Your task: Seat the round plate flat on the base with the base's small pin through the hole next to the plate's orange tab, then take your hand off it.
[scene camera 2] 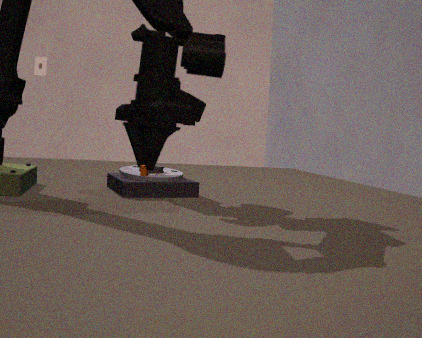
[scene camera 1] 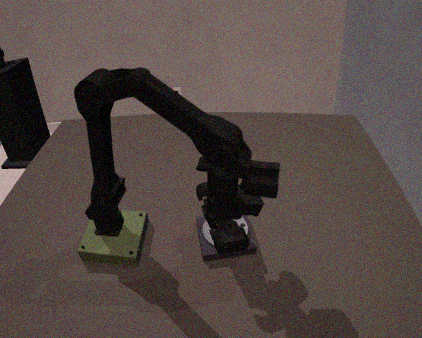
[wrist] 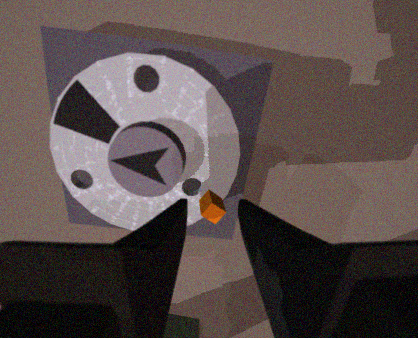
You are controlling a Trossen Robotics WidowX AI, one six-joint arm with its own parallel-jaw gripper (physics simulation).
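Where they show: gripper, fingertip midpoint: point(scene camera 2: 145, 168) point(wrist: 213, 206); arm's base, link origin: point(scene camera 1: 109, 226).
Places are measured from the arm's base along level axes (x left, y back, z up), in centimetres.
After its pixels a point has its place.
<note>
The round white plate point(scene camera 1: 206, 234) {y -24.3, x -1.6, z -0.2 cm} point(scene camera 2: 130, 171) {y -25.1, x -1.4, z -0.1 cm} point(wrist: 125, 90) {y -31.9, x 2.0, z 0.0 cm} lies low over the dark square base point(scene camera 1: 208, 254) {y -24.9, x -6.8, z -1.3 cm} point(scene camera 2: 160, 189) {y -29.5, x -6.1, z -2.3 cm} point(wrist: 57, 42) {y -33.1, x 6.3, z -1.2 cm} and looks nearly flat in scene camera 2. The base's round centre boss point(wrist: 130, 175) {y -27.8, x 0.7, z 0.8 cm}, marked with a dark arrow, shows in the plate's middle opening. The orange tab point(scene camera 2: 143, 170) {y -26.9, x -4.8, z 0.4 cm} point(wrist: 213, 212) {y -27.1, x -4.3, z 1.2 cm} stands upright near the plate's edge. The hole point(wrist: 191, 186) {y -27.2, x -2.8, z -1.2 cm} beside it looks dark; I cannot tell whether the pin is through it. My gripper point(scene camera 2: 148, 169) {y -27.2, x -4.3, z 0.6 cm} point(wrist: 213, 206) {y -27.2, x -4.3, z 0.6 cm} is open, fingertips on either side of the tab with gaps. In scene camera 1 the arm hides the tab.
The arm stands on a green block point(scene camera 1: 132, 225) {y -6.0, x 0.8, z -0.3 cm} point(scene camera 2: 17, 181) {y -8.3, x -9.2, z -1.4 cm} left of the base. A black object point(scene camera 1: 22, 110) is at the far left in scene camera 1. The arm's shadows cross the brown table point(scene camera 1: 320, 200) {y -55.5, x 12.5, z -3.6 cm} point(scene camera 2: 200, 300) {y -26.5, x -46.4, z -3.6 cm}.
</note>
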